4 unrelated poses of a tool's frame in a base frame.
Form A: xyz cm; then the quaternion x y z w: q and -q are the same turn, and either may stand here.
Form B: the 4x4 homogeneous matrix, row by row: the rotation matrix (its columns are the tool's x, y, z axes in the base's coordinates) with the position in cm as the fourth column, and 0 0 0 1 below. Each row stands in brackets. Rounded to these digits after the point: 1 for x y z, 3 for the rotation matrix.
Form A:
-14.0, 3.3, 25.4, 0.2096, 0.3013, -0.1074, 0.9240
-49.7, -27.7, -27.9, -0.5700, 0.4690, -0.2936, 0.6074
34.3, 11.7, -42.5, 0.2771, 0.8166, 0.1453, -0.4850
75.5, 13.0, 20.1, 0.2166, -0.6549, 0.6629, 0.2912
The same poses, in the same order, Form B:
[[0.795, 0.325, 0.512, -14.0], [-0.072, 0.889, -0.452, 3.3], [-0.602, 0.323, 0.731, 25.4], [0, 0, 0, 1]]
[[0.388, -0.178, 0.904, -49.7], [-0.891, 0.178, 0.417, -27.7], [-0.235, -0.968, -0.090, -27.9], [0, 0, 0, 1]]
[[-0.376, 0.594, -0.712, 34.3], [0.312, 0.804, 0.506, 11.7], [0.873, -0.031, -0.487, -42.5], [0, 0, 0, 1]]
[[-0.737, -0.670, -0.094, 75.5], [0.102, 0.027, -0.994, 13.0], [0.669, -0.742, 0.048, 20.1], [0, 0, 0, 1]]

